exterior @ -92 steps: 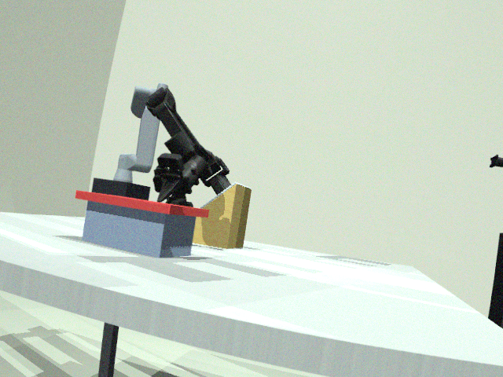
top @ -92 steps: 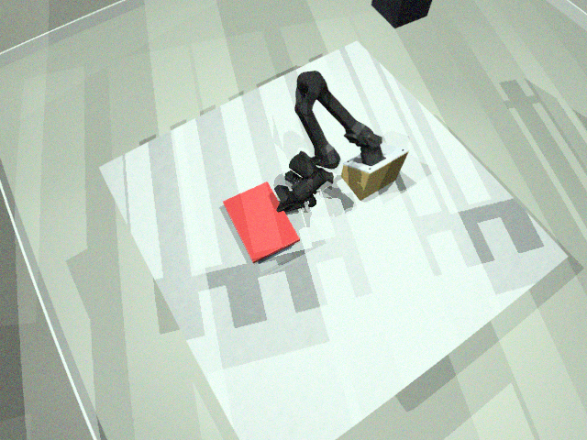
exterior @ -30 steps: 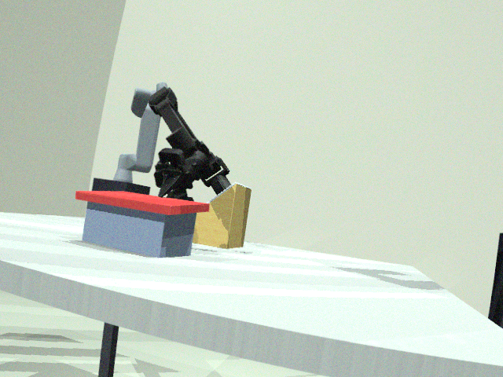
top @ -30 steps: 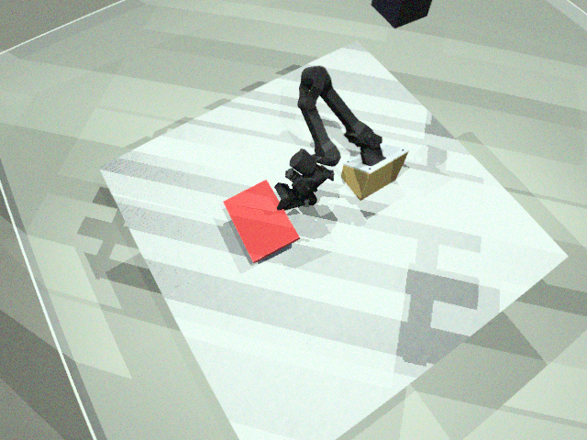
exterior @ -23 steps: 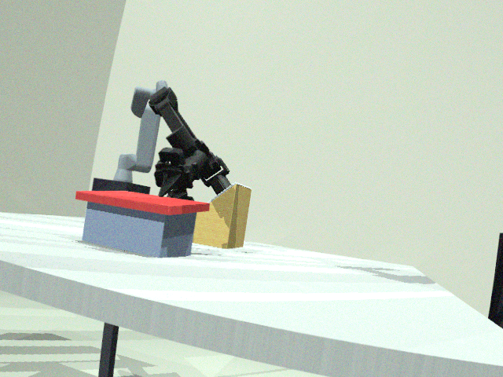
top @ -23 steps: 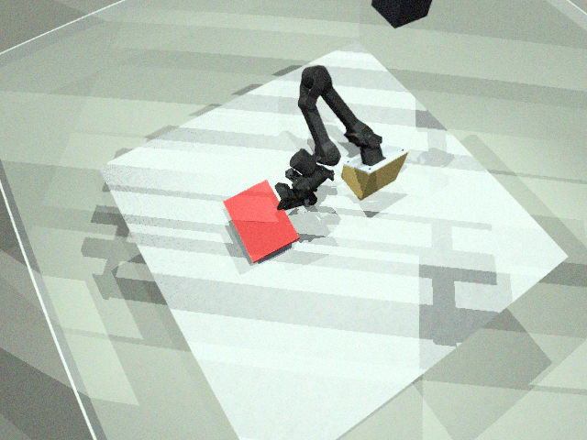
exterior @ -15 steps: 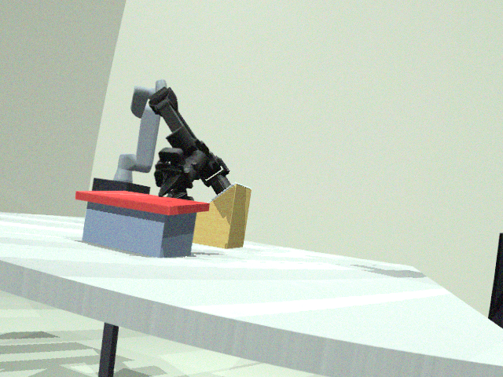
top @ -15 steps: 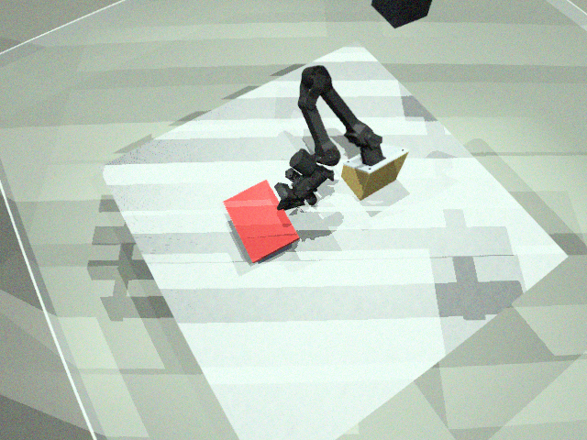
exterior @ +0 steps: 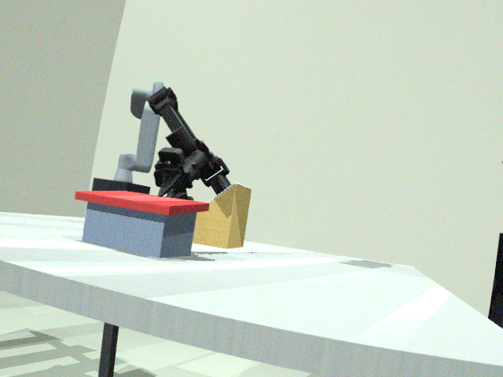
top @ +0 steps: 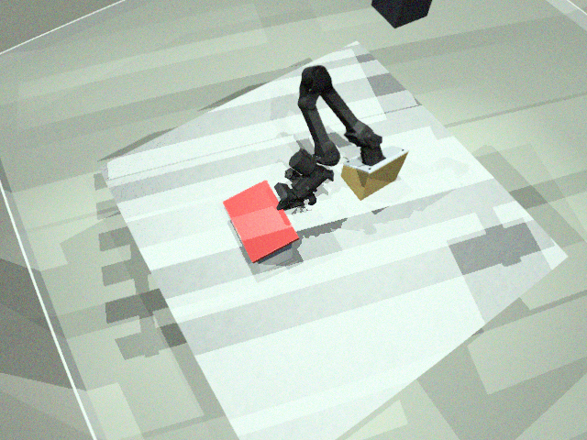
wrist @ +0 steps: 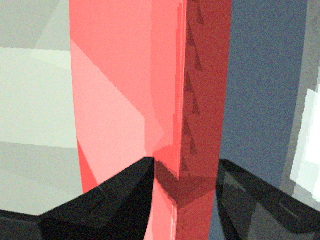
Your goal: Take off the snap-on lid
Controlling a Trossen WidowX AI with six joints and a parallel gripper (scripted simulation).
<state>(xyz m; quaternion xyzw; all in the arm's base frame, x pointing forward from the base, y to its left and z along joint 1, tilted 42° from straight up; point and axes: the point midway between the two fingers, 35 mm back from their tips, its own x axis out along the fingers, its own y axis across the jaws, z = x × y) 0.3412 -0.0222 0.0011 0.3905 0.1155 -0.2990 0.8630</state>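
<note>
Now: the red lid 80 mm ahead of my gripper tip. The rest, counted from my gripper tip: blue-grey storage box: 70 mm ahead, 60 mm below.
</note>
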